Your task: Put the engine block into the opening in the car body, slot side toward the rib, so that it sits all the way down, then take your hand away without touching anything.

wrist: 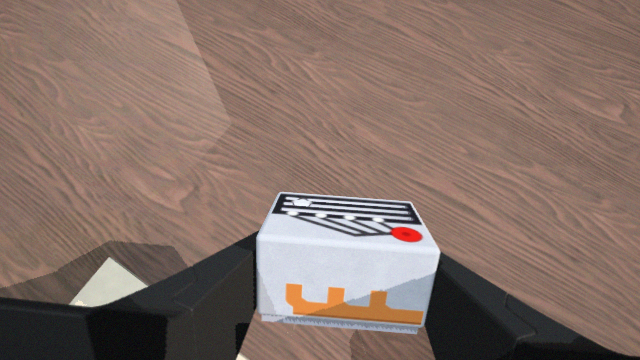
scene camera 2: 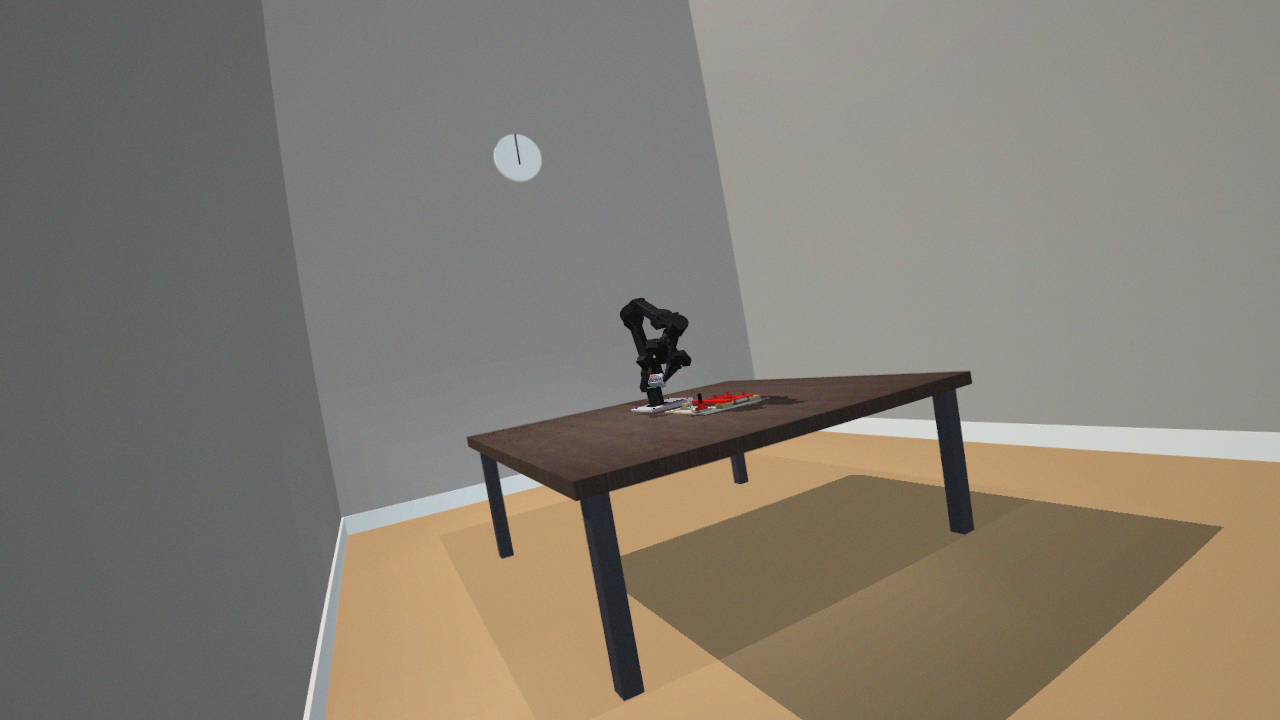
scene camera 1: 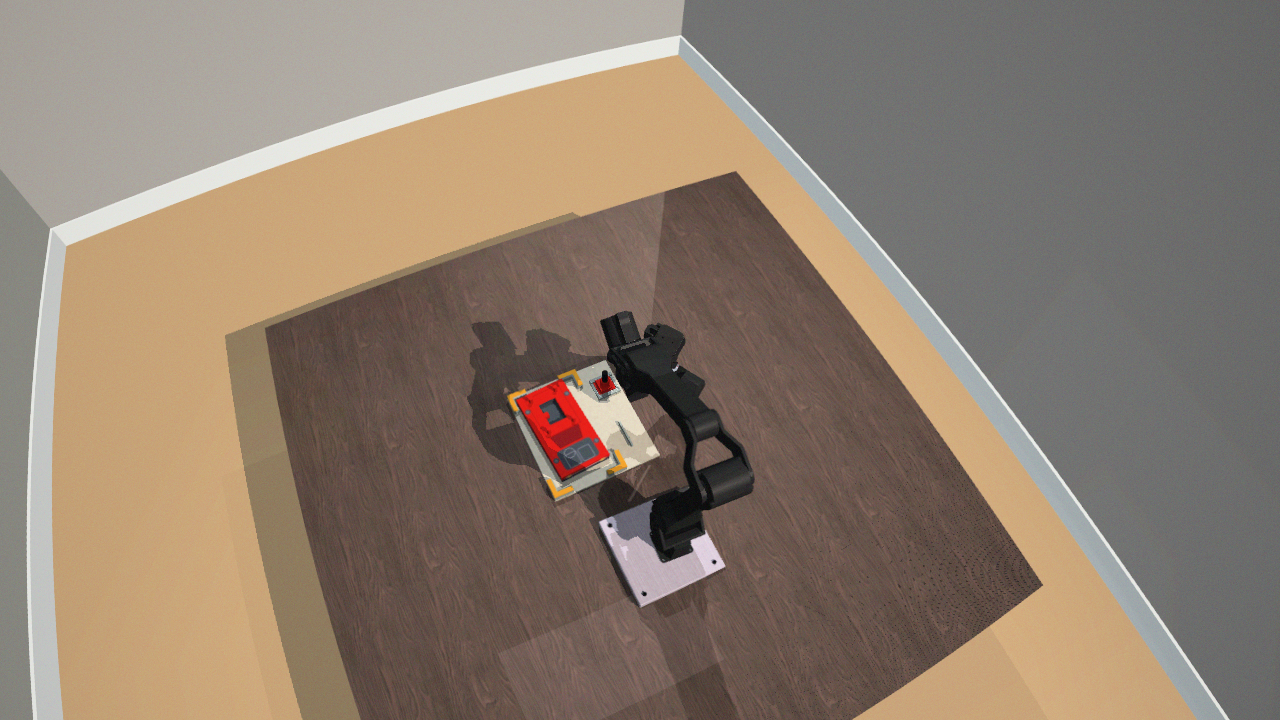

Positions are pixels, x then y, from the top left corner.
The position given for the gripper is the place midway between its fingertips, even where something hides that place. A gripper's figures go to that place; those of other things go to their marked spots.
Labels:
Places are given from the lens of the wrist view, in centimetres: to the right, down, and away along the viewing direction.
gripper (wrist: 342, 249): 1, 2, 11
engine block (wrist: 348, 262): 1, 2, 8

